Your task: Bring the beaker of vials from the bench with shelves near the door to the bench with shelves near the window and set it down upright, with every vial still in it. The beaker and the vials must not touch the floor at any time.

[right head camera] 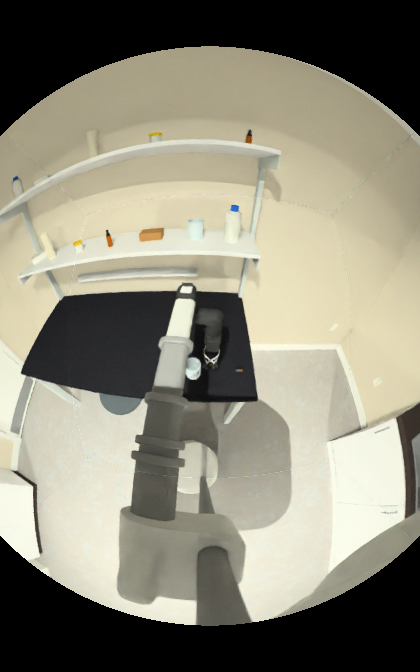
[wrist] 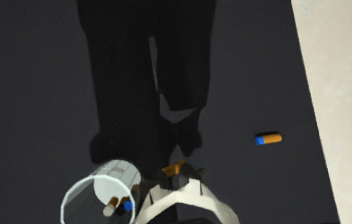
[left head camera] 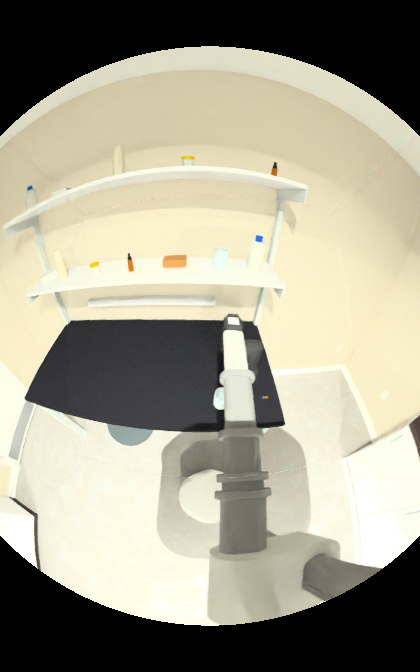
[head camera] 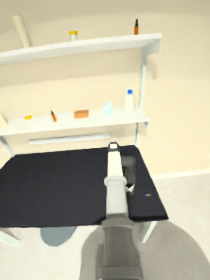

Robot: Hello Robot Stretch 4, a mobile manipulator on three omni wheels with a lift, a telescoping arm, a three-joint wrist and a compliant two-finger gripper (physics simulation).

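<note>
The clear beaker point(left head camera: 218, 399) point(right head camera: 193, 369) point(wrist: 117, 184) stands upright on the black bench top point(head camera: 55, 190) point(left head camera: 125, 370) point(right head camera: 110, 345) point(wrist: 45, 75). In the wrist view, several vials lean inside it, among them a white-capped vial point(wrist: 109, 207) and a blue-capped vial point(wrist: 128, 205). My gripper point(right head camera: 211, 365) point(wrist: 173, 179) is right of the beaker, above the bench, shut on an amber vial point(wrist: 173, 168); the fingers partly hide this vial. Another amber vial with a blue cap point(head camera: 148, 195) point(left head camera: 265, 397) point(right head camera: 239, 370) point(wrist: 269, 139) lies on its side near the bench's right edge.
Above the bench, the lower shelf point(left head camera: 150, 279) point(right head camera: 170, 250) holds an orange block point(left head camera: 174, 261), another beaker point(left head camera: 220, 258) and a blue-capped bottle point(left head camera: 256, 255). The upper shelf point(left head camera: 210, 173) holds more containers. A grey disc point(left head camera: 130, 435) shows below the bench's front edge. White cabinets point(right head camera: 367, 475) stand at the right.
</note>
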